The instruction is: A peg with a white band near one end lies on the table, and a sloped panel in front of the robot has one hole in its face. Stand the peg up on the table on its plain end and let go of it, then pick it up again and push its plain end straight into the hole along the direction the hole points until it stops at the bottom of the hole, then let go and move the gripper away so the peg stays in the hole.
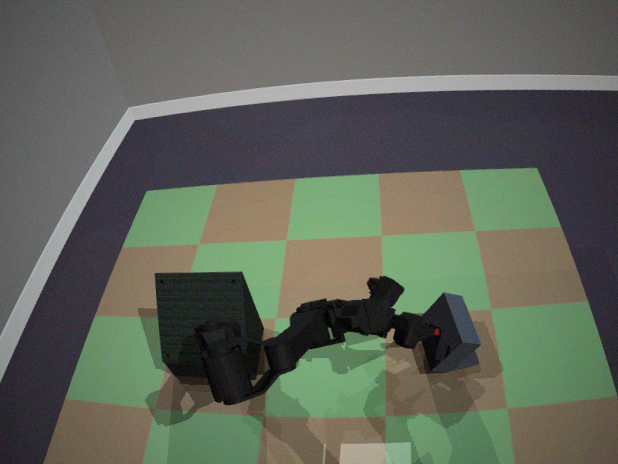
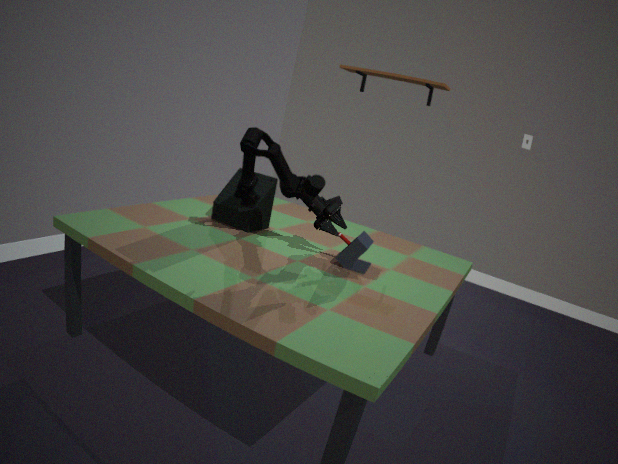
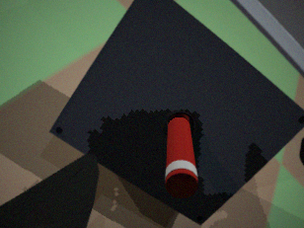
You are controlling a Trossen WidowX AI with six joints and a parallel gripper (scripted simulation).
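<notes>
My gripper tip is now 2 cm above the red peg and 1 cm short of it. Round my gripper tip: dark sloped panel 6 cm ahead, 5 cm below, 1 cm to the left.
</notes>
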